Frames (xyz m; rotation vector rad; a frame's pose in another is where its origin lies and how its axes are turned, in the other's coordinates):
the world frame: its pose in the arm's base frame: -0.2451 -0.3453 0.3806 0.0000 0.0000 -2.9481
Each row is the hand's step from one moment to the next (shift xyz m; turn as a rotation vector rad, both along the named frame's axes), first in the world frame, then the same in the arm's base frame.
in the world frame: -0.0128 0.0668 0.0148 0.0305 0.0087 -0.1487
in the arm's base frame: 0.0254 -0.0631 0.0148 -0.0283 -0.0144 -0.1487
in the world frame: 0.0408 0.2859 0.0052 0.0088 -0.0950 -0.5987
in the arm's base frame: 0.0149 -0.2884 0.0052 -0.0269 0.0915 -0.5987
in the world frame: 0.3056 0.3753 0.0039 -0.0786 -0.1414 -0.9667
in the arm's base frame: -0.2277 -0.4271 0.0039 0.0499 0.1539 -0.9667
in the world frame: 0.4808 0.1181 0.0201 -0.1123 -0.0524 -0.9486
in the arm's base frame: -0.4491 -0.2083 0.0201 0.1001 0.0730 -0.9486
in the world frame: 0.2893 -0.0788 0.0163 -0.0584 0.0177 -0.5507
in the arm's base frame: -0.2991 0.0217 0.0163 0.0607 -0.0061 -0.5507
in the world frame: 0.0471 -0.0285 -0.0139 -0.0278 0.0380 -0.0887
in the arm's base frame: -0.0517 0.0189 -0.0139 0.0346 -0.0319 -0.0887
